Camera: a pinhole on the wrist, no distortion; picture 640 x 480 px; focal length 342.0 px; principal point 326.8 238.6 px. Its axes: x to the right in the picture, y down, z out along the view. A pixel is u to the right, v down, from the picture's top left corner.
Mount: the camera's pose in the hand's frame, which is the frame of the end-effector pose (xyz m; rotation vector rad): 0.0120 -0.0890 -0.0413 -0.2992 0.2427 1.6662
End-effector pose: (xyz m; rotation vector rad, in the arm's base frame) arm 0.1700 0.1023 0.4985 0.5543 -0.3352 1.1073
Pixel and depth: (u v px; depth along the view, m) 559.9 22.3 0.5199
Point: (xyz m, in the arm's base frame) -0.1216 0.2646 1.0287
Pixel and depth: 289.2 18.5 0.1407
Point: 0.2539 0.1022 0.6164
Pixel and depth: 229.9 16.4 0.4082
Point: 0.3159 0.0677 0.9437
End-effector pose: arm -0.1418 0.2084 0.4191 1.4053 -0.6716 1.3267
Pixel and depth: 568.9 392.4 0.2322
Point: -0.2439 0.0281 0.3627
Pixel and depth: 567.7 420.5 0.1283
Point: -0.1684 0.1370 0.3679
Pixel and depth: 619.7 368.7 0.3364
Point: -0.3670 -0.0786 0.3765
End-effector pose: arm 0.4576 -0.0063 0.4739 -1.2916 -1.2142 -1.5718
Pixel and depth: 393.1 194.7 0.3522
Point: 0.6130 0.2273 0.5343
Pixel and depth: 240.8 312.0 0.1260
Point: 0.4089 0.0991 0.4431
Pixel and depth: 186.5 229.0 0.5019
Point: 0.4775 0.5070 0.4904
